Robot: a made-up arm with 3 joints. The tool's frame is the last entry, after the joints. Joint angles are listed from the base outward. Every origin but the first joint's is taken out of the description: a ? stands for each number. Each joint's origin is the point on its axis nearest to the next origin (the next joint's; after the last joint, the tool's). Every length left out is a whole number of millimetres.
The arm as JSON. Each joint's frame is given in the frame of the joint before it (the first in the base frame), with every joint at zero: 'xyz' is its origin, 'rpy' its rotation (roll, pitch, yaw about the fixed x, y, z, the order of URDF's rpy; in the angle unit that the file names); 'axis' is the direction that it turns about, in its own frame. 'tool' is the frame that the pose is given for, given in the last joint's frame.
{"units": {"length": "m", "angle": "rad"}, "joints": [
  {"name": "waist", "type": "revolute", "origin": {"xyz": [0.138, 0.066, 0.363], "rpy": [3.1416, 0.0, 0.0]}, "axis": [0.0, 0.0, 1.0]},
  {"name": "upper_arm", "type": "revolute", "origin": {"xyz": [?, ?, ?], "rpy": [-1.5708, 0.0, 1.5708]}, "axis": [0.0, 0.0, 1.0]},
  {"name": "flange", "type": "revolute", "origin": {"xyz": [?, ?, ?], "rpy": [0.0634, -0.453, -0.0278]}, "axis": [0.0, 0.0, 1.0]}
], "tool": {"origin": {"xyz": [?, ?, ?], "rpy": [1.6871, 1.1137, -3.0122]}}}
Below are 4 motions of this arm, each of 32 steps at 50 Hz.
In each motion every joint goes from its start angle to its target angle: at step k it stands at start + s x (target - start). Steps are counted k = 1, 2, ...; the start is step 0. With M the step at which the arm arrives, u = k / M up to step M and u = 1 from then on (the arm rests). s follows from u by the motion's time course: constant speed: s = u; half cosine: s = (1 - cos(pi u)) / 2; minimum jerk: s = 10 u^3 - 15 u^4 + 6 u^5.
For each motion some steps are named. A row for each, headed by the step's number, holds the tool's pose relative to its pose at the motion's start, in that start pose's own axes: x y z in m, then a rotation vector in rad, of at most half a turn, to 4 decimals.
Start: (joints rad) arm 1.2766 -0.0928 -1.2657
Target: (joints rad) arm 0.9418 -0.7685 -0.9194
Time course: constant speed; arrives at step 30
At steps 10, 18, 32:
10: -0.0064 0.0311 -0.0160 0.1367 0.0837 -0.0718
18: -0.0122 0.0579 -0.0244 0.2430 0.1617 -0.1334
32: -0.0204 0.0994 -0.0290 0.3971 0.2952 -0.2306

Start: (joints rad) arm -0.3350 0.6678 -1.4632
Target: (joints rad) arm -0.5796 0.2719 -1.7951
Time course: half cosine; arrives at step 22
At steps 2, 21, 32:
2: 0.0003 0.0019 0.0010 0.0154 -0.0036 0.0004
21: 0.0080 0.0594 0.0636 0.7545 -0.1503 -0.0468
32: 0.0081 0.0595 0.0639 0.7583 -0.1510 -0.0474

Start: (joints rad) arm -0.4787 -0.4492 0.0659
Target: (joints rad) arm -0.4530 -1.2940 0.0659
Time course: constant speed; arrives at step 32
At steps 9, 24, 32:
9: 0.0003 0.0403 0.0470 0.2377 -0.0029 0.0006
24: 0.0003 0.0796 0.1427 0.6338 -0.0111 0.0034
32: -0.0001 0.0844 0.1982 0.8450 -0.0171 0.0063

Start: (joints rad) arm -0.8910 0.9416 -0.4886
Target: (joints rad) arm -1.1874 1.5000 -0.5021
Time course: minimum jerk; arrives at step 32
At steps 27, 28, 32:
27: 0.0190 -0.0610 -0.0087 -0.4858 -0.1699 0.3165
28: 0.0196 -0.0619 -0.0084 -0.4927 -0.1731 0.3203
32: 0.0204 -0.0629 -0.0081 -0.5009 -0.1770 0.3247

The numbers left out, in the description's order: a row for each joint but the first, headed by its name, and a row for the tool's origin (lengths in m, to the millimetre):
upper_arm: 0.114 0.015 0.0
flange: -0.033 -0.124 0.0
tool: -0.149 -0.077 0.0

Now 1 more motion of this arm.
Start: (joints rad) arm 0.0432 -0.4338 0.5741
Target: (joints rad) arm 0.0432 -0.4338 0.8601
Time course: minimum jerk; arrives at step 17
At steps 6, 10, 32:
6: -0.0019 -0.0051 -0.0102 -0.0615 0.0301 -0.0035
10: -0.0060 -0.0154 -0.0271 -0.1699 0.0830 -0.0097
32: -0.0099 -0.0250 -0.0395 -0.2566 0.1254 -0.0146

